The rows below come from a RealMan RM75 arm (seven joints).
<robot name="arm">
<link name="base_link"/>
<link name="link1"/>
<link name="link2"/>
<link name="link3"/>
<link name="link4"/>
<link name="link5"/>
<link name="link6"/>
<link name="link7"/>
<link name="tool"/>
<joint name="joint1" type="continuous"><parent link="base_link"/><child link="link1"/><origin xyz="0.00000 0.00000 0.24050" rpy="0.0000 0.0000 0.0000"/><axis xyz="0 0 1"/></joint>
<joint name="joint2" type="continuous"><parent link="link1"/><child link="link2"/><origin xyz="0.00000 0.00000 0.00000" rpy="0.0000 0.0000 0.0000"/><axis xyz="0 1 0"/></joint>
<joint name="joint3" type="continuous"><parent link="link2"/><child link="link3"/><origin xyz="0.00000 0.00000 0.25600" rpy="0.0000 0.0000 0.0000"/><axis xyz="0 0 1"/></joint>
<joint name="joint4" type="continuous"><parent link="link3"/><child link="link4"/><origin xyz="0.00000 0.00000 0.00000" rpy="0.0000 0.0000 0.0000"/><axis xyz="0 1 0"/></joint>
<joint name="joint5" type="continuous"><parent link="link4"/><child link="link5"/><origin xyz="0.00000 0.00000 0.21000" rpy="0.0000 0.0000 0.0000"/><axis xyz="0 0 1"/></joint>
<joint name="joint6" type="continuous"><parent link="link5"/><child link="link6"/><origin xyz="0.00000 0.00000 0.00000" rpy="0.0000 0.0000 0.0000"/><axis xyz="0 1 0"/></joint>
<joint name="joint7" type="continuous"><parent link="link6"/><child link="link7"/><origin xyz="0.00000 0.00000 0.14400" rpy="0.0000 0.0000 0.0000"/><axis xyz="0 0 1"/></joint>
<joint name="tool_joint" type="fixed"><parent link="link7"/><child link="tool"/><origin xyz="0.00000 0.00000 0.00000" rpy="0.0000 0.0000 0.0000"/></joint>
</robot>
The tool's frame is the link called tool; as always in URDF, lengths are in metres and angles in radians. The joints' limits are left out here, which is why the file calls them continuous.
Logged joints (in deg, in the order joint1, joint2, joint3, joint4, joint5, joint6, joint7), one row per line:
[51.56 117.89 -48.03 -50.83 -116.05 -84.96 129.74]
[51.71 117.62 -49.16 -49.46 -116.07 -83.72 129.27]
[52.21 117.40 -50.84 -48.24 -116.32 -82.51 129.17]
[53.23 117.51 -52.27 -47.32 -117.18 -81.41 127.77]
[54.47 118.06 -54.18 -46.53 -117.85 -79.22 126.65]
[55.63 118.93 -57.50 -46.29 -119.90 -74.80 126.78]
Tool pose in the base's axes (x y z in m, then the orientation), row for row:
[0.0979 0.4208 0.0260 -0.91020 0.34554 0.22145 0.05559]
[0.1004 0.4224 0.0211 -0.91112 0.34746 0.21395 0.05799]
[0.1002 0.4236 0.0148 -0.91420 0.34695 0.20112 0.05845]
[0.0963 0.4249 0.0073 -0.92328 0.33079 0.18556 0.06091]
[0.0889 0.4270 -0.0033 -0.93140 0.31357 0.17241 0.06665]
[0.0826 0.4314 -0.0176 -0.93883 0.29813 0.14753 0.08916]
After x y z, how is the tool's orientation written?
As a quaternion, x y z w.
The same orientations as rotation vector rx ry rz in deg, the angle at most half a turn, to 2 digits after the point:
[-158.28 60.09 38.51]
[-158.21 60.33 37.15]
[-158.70 60.23 34.91]
[-160.04 57.34 32.16]
[-160.89 54.17 29.78]
[-160.02 50.82 25.15]

